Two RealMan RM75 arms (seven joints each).
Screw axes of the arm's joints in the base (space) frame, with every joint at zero. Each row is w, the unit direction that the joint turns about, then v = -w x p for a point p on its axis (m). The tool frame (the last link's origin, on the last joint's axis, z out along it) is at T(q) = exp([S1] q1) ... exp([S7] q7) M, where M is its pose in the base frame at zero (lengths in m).
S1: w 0 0 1 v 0.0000 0.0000 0.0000
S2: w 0 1 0 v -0.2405 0.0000 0.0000
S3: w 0 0 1 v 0.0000 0.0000 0.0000
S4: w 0 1 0 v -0.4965 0.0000 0.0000
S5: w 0 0 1 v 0.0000 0.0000 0.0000
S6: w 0 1 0 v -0.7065 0.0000 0.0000
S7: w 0 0 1 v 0.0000 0.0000 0.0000
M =
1 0 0 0.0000
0 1 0 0.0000
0 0 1 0.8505
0 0 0 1
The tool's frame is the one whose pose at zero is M.
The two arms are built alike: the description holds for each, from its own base.
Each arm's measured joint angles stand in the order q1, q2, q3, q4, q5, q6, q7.
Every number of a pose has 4 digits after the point. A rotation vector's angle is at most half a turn.
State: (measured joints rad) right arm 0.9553 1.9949 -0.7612 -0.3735 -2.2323 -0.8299 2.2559; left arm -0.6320 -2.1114 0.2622 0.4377 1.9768 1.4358 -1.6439
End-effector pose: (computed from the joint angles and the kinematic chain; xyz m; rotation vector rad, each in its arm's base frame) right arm 0.2144 0.4696 -0.0112 -2.1527 1.3840 0.3930; left arm -0.2599 0.3620 -0.0014 -2.2066 -1.2453 -1.1744
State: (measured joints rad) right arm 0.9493 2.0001 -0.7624 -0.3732 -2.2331 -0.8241 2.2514; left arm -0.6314 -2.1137 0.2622 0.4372 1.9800 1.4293 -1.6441
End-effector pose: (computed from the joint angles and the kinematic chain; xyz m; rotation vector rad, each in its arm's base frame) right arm 0.2169 0.4677 -0.0136 -2.1503 1.3856 0.3877; left arm -0.2606 0.3618 -0.0028 -2.2040 -1.2513 -1.1677
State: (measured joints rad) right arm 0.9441 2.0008 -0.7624 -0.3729 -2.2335 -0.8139 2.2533; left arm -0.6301 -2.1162 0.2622 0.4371 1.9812 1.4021 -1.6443
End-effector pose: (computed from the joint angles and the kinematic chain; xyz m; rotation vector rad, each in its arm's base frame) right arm 0.2199 0.4674 -0.0132 -2.1363 1.3895 0.3864; left arm -0.2638 0.3633 -0.0042 -2.1831 -1.2629 -1.1462
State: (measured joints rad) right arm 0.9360 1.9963 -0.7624 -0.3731 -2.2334 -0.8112 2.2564; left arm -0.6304 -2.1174 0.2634 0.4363 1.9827 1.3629 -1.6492
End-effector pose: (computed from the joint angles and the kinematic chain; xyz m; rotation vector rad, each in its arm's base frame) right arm 0.2245 0.4668 -0.0106 -2.1225 1.3966 0.3840; left arm -0.2681 0.3661 -0.0052 -2.1536 -1.2810 -1.1158
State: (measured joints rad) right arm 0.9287 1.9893 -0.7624 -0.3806 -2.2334 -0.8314 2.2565; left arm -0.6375 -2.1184 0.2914 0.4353 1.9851 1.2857 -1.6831
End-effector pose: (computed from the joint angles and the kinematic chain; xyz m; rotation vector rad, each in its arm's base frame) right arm 0.2266 0.4658 -0.0070 -2.1295 1.3994 0.3829; left arm -0.2729 0.3727 -0.0091 -2.1165 -1.3309 -1.0508
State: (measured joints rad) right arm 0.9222 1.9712 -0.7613 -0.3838 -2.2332 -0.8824 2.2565; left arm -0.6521 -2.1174 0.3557 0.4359 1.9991 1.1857 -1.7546
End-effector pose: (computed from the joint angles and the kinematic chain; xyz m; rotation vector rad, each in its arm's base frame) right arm 0.2286 0.4631 -0.0010 -2.1575 1.4118 0.3779; left arm -0.2765 0.3812 -0.0162 -2.0912 -1.4042 -0.9476
